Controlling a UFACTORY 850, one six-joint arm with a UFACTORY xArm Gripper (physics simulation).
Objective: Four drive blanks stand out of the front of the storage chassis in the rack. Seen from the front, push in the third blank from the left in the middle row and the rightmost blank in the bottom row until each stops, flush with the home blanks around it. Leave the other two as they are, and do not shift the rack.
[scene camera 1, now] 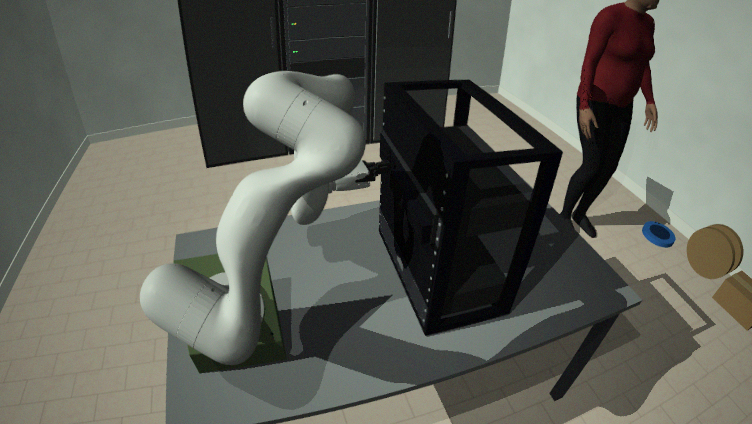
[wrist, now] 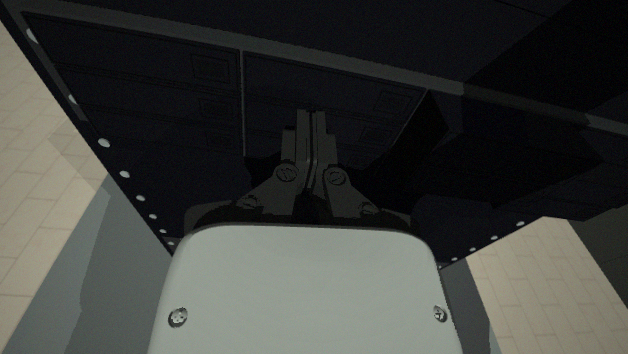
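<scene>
The storage chassis [scene camera 1: 410, 176] [wrist: 350, 64] sits dark and shadowed in the black rack [scene camera 1: 529, 237] [wrist: 114, 159]. My gripper [scene camera 1: 388, 164] [wrist: 307, 127] is shut and empty, its fingertips at the chassis front, over the second column from the left in the wrist view. Contact cannot be told. The blanks in the left column [wrist: 145, 80] look level with one another. Right of the fingers, a dark side face [wrist: 431, 117] shows where a blank stands out in the third column. Another dark block [wrist: 565, 197] juts out at the far right. Shadow and the gripper hide the lower rows.
The rack stands on the grey table [scene camera 1: 421, 363]; the arm's green base plate [scene camera 1: 273, 326] is at its left. A person in red [scene camera 1: 618, 57] stands behind the rack at the right. A blue ring-shaped thing [scene camera 1: 650, 241] and brown boxes [scene camera 1: 710, 252] lie on the floor. Dark cabinets [scene camera 1: 231, 79] stand behind.
</scene>
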